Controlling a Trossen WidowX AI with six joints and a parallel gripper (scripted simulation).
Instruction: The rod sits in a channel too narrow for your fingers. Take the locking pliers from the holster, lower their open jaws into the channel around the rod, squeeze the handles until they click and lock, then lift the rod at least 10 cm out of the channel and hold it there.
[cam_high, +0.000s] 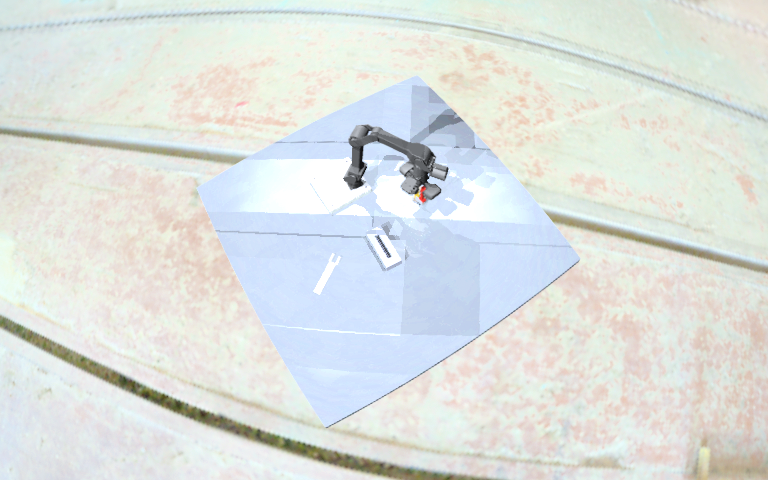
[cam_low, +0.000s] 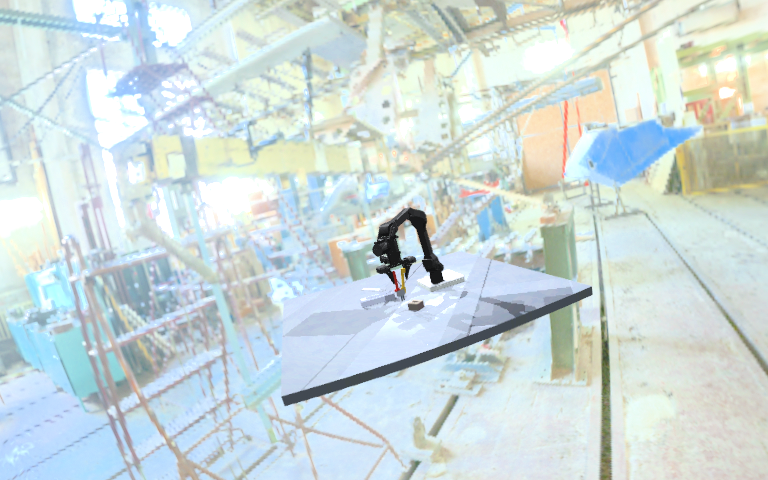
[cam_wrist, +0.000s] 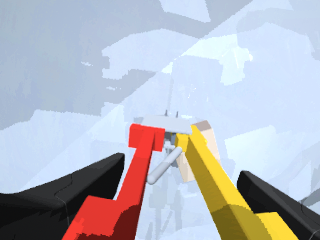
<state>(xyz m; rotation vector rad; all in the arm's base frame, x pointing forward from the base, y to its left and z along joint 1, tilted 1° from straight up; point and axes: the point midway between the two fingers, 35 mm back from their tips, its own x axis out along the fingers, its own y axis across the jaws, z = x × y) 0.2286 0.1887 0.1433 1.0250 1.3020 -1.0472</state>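
My gripper tip is 100 mm short of the channel block, 220 mm to the left of it and 120 mm above it. From my gripper tip the other things lie so: yellow handle: 20 mm behind; brown holster: 40 mm behind, 40 mm to the left, 130 mm below; dark rod: 100 mm ahead, 220 mm to the right, 130 mm below.
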